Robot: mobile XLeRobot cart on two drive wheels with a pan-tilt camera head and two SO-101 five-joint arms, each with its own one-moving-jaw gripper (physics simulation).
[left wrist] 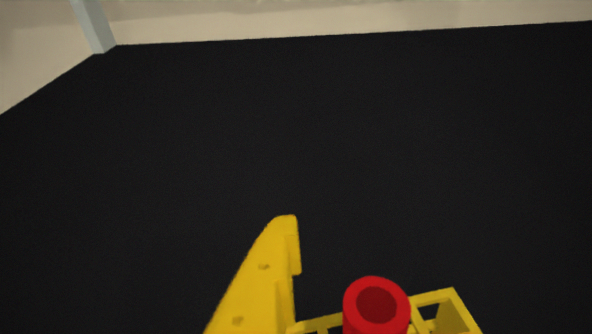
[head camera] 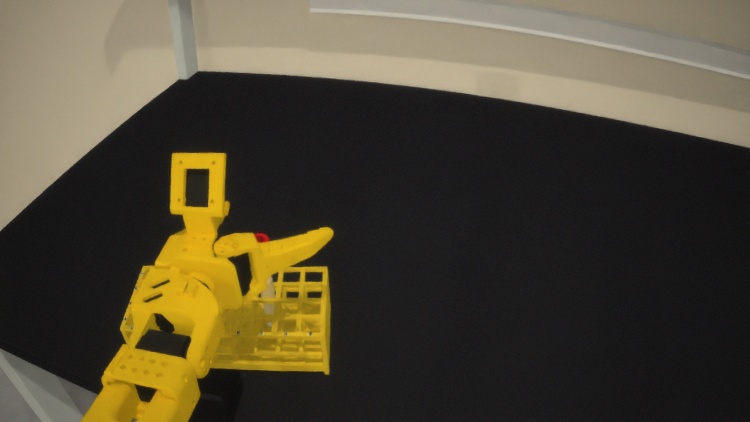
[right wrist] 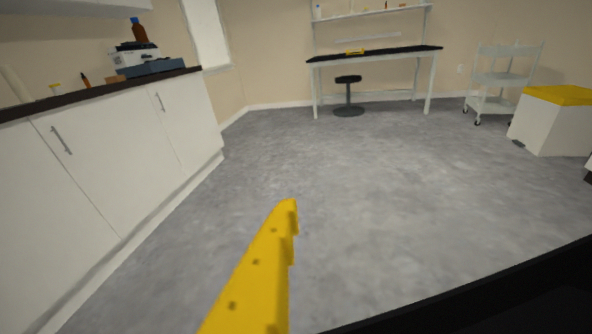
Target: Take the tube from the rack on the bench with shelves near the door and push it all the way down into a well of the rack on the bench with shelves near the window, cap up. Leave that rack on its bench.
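Frame: origin at the left arm's base, x ahead, y left, z up, level; millimetres.
Where they show: left end effector, tool point: (left wrist: 298,236) (head camera: 228,206); right end effector, tool point: (right wrist: 296,211).
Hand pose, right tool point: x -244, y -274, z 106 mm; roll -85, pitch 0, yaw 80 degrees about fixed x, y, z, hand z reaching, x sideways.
Observation:
Things, the pixels of their top centre, and the offset from my right tool point. "pt": a spot on its surface instead. Level surfaces: height alone.
- tube with a red cap, middle of its top: (left wrist: 376,304) (head camera: 258,239) 667 mm ahead, 165 mm left, 0 mm up
- yellow rack, middle of its top: (head camera: 222,298) 660 mm ahead, 208 mm left, 62 mm down
- far shelved bench, its level: 129 mm down
- grey post, surface spot: (head camera: 183,47) (left wrist: 87,12) pt 1377 mm ahead, 381 mm left, 44 mm down
A tube with a red cap (head camera: 261,237) (left wrist: 375,327) stands cap up in the yellow rack (head camera: 327,341) (left wrist: 432,295) on the near black bench. Its pale body shows through the rack in the head view. My left gripper (head camera: 293,254) (left wrist: 292,240) is wide open beside the cap; its moving jaw crosses over the tube in the head view and is out of the left wrist view. The notched jaw is left of the cap. My right gripper (right wrist: 291,217) is fully open over the floor, one jaw showing. Another yellow rack (right wrist: 355,52) sits on the far shelved bench (right wrist: 380,53) near the window.
A grey post (head camera: 183,47) (left wrist: 95,25) stands at the bench's back left corner, with a wall behind. In the right wrist view, white cabinets (right wrist: 115,165) line the left, a stool (right wrist: 348,95) stands at the far bench, and a cart (right wrist: 500,80) and a yellow-lidded bin (right wrist: 555,122) stand right.

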